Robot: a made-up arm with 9 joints.
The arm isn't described. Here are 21 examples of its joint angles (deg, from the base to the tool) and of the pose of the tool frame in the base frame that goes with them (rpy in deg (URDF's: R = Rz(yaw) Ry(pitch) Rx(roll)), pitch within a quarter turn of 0, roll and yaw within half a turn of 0; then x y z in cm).
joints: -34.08 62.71 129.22 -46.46 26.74 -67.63 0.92 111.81 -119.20
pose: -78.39 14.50 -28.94 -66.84 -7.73 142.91
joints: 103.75 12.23 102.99 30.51 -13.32 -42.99 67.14 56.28 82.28
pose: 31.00 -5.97 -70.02 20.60 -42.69 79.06
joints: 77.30 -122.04 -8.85 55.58 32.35 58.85 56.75 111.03 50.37
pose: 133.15 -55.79 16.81 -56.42 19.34 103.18
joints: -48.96 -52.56 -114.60 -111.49 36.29 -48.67 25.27 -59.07 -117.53
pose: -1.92 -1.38 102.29 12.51 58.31 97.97
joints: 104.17 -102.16 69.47 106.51 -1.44 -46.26 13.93 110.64 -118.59
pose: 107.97 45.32 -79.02 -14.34 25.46 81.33
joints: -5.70 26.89 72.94 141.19 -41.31 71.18 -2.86 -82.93 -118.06
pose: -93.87 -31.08 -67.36 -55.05 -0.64 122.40
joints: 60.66 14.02 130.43 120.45 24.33 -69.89 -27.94 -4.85 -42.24
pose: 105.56 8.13 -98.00 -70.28 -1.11 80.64
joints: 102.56 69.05 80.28 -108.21 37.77 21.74 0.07 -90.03 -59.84
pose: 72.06 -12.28 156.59 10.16 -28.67 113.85
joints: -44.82 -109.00 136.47 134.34 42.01 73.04 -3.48 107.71 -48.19
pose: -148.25 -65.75 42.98 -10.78 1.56 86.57
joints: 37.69 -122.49 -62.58 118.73 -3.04 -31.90 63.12 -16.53 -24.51
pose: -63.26 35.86 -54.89 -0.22 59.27 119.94
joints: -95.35 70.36 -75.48 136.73 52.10 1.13 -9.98 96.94 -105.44
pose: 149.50 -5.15 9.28 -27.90 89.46 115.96
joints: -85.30 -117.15 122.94 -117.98 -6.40 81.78 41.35 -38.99 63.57
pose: -102.30 32.25 89.81 18.46 -23.48 79.15
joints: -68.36 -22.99 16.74 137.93 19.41 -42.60 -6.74 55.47 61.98
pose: -127.52 -4.86 -52.13 -38.58 35.39 58.38
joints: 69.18 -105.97 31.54 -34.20 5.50 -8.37 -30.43 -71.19 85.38
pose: -10.85 -10.43 56.16 -80.63 51.15 94.40
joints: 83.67 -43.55 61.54 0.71 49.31 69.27 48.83 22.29 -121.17
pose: 17.51 -35.04 83.64 -44.96 -15.57 73.65
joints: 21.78 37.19 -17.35 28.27 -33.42 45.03 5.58 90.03 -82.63
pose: 8.80 -1.16 0.07 -104.06 -39.03 90.96
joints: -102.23 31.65 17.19 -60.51 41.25 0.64 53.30 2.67 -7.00
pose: 68.91 -23.56 -31.13 -4.74 70.95 110.16
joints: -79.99 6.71 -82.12 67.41 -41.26 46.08 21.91 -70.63 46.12
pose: 146.90 61.65 -165.80 10.01 88.08 90.77
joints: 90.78 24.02 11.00 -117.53 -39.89 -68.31 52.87 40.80 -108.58
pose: -89.44 30.23 -44.19 -23.98 -69.18 137.68
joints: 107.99 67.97 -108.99 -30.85 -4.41 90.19 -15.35 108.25 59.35
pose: 153.10 -59.14 61.36 -6.04 -91.97 96.90
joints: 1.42 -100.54 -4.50 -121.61 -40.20 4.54 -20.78 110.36 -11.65
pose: -89.21 0.56 -40.47 -35.51 74.86 105.07
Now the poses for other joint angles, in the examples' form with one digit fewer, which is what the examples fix.
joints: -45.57 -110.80 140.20 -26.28 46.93 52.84 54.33 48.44 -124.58
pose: -51.5 -17.3 -23.1 3.9 -4.3 101.3
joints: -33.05 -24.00 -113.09 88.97 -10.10 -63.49 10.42 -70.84 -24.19
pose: 166.8 0.9 -154.9 1.3 57.7 52.8
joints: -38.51 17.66 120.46 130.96 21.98 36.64 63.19 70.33 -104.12
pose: -128.4 -28.5 99.5 -43.6 27.0 103.1
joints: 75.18 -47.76 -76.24 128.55 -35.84 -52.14 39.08 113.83 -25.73
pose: -9.6 -56.6 -38.1 -89.1 -3.1 54.4
